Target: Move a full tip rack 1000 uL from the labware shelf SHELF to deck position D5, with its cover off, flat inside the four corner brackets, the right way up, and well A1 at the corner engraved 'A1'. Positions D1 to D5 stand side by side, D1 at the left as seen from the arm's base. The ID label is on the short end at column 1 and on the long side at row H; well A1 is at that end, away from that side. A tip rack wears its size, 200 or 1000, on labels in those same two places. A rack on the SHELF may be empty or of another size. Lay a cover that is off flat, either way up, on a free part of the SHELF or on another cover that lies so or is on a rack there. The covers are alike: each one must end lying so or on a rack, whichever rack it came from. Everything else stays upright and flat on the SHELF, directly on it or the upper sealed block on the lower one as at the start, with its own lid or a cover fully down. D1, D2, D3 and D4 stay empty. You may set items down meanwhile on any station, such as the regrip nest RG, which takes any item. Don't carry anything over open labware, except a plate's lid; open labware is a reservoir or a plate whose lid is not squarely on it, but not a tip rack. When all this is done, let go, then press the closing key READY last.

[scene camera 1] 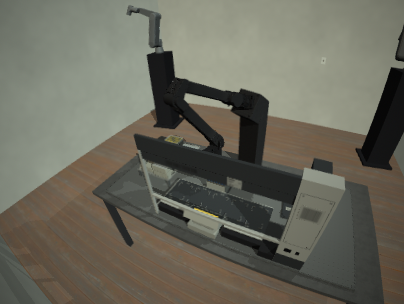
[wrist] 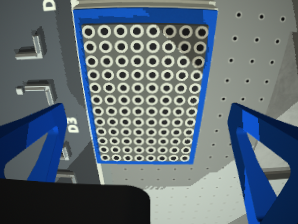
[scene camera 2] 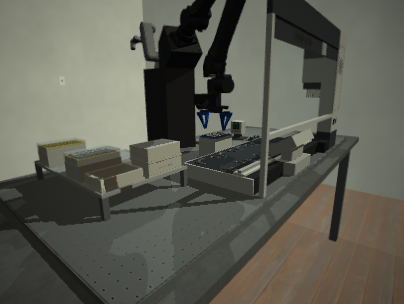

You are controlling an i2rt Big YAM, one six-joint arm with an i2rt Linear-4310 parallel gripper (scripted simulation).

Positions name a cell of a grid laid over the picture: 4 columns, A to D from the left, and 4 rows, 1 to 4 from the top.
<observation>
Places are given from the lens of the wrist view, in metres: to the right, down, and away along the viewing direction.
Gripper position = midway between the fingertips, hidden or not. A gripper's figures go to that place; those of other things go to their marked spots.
my gripper (wrist: B3): 0.00, 0.00, 0.13
tip rack (wrist: B2): 0.00, -0.02, 0.14
</observation>
